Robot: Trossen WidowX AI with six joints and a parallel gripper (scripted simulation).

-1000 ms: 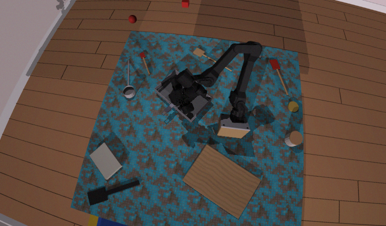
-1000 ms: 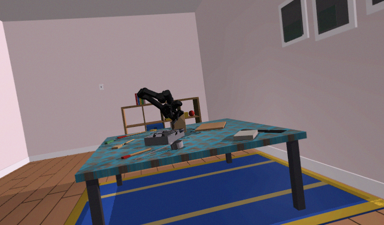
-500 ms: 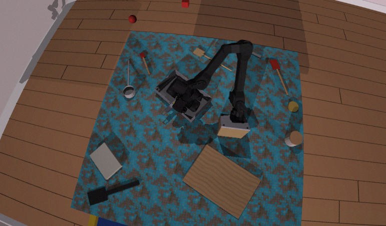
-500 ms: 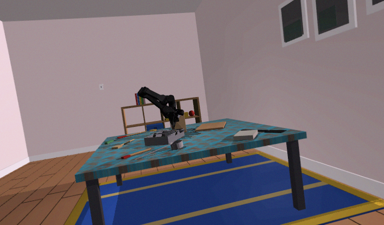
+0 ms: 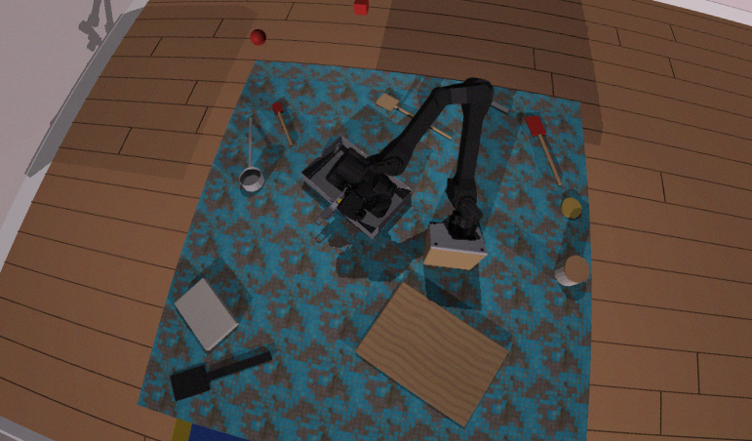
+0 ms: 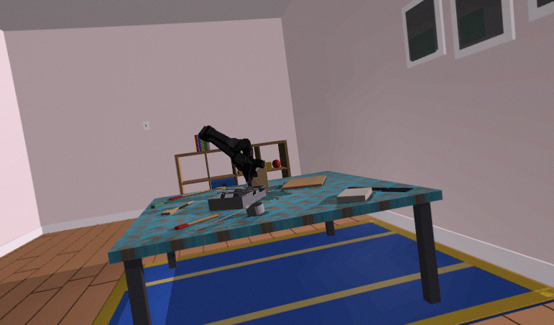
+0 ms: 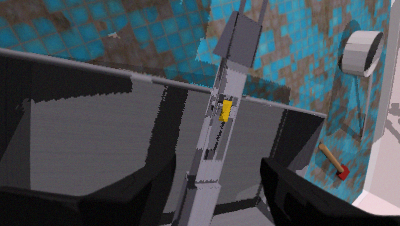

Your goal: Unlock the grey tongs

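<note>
Now: the yellow lock piece 30 mm ahead of my gripper tip, 10 mm to the left of it and 30 mm below it. From my gripper tip the other things lie so: grey roasting tin (10 mm behind, 60 mm to the right, 60 mm below); wooden board (250 mm behind, 430 mm to the left, 80 mm below); black turner (380 mm ahead, 530 mm to the left, 90 mm below).
</note>
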